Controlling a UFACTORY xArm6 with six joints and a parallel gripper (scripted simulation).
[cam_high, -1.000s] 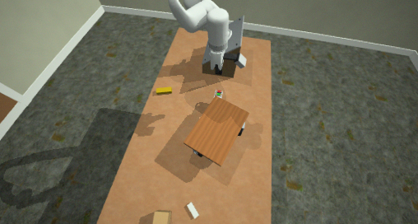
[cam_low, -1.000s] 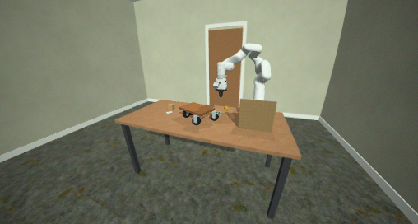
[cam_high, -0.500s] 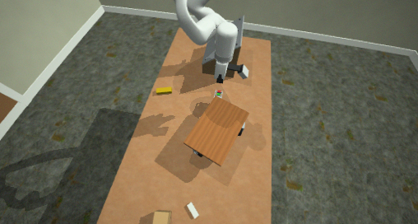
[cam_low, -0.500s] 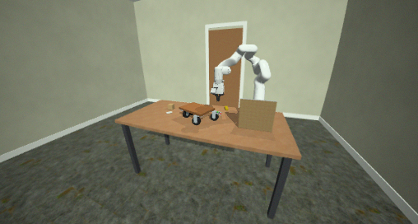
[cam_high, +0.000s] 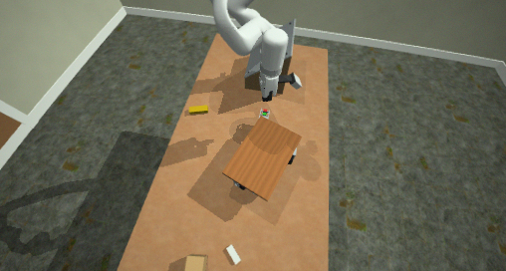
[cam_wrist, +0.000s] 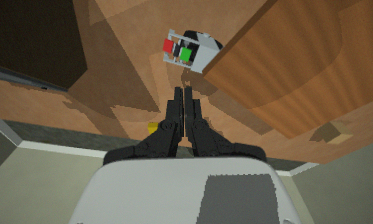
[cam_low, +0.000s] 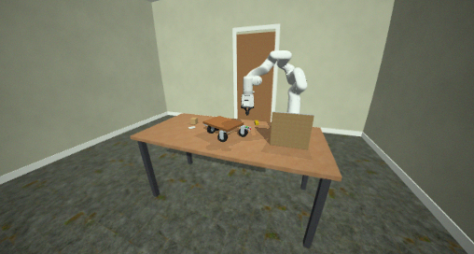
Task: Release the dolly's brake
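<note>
Now: hand 1 cm past the brake pedal and 14 cm above it. The rest, counted from my hand: cardboard box: 63 cm ahead, 17 cm to the right, 19 cm below; yellow block: 2 cm behind, 34 cm to the right, 21 cm below; white block: 58 cm ahead, 4 cm to the right, 21 cm below.
</note>
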